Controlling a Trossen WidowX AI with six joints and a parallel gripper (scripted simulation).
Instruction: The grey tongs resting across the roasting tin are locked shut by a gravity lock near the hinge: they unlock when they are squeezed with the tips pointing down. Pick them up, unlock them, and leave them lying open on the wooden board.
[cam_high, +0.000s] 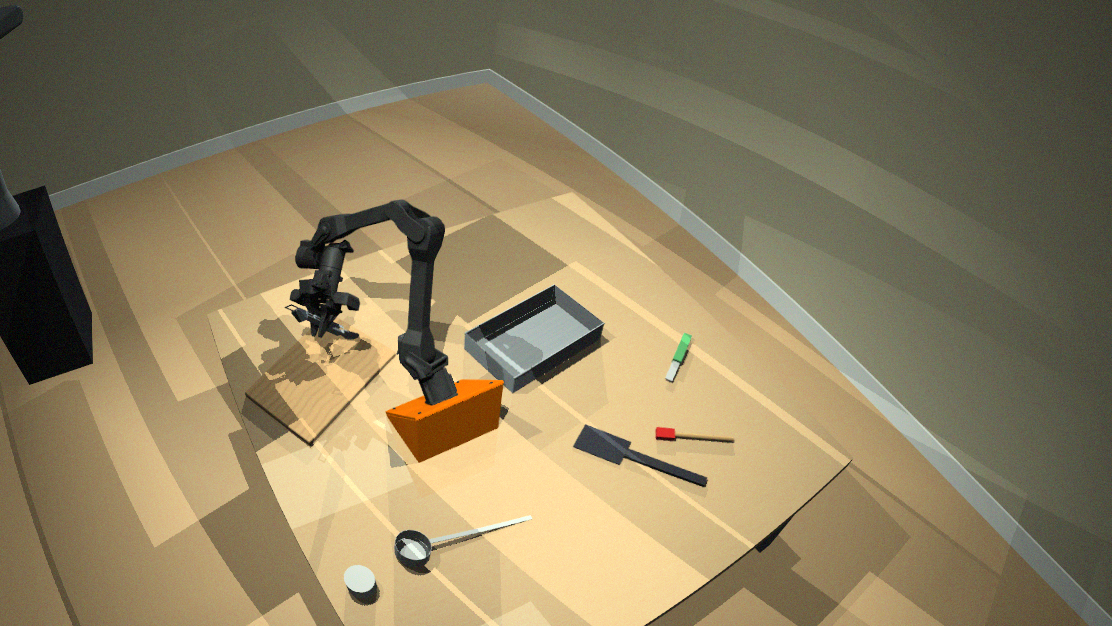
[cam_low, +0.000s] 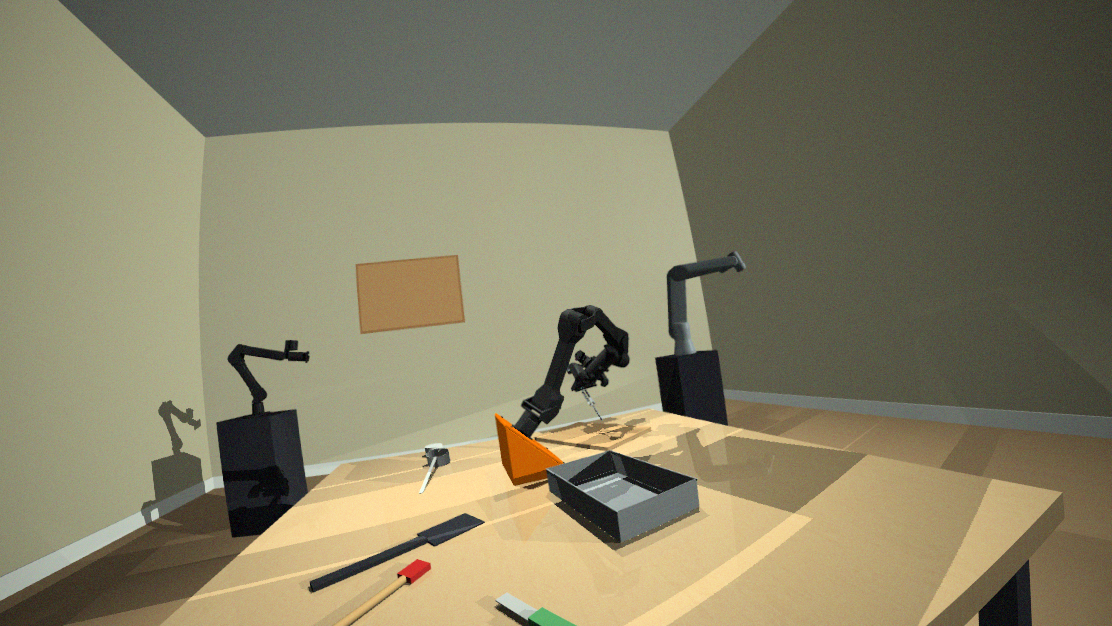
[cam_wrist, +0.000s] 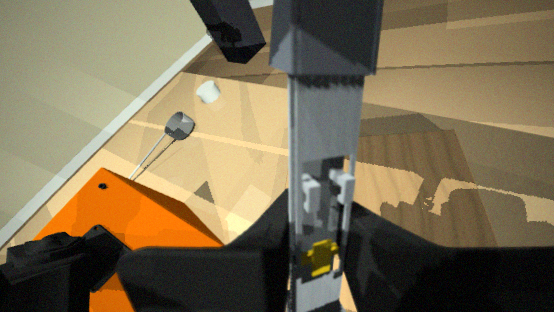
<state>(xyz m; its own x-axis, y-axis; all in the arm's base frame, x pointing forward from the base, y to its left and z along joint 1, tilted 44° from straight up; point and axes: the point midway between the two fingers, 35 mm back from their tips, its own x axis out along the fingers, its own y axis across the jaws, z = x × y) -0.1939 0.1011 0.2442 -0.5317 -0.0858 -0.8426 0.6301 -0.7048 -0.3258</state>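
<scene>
Right now the yellow lock piece is 3 cm to the left of my gripper tip, 2 cm ahead of it and 2 cm above it. From my gripper tip the other things lie so: wooden board (17 cm below, 4 cm to the left); white puck (52 cm to the right, 16 cm below, 13 cm behind); grey roasting tin (55 cm ahead, 15 cm below, 7 cm to the right).
</scene>
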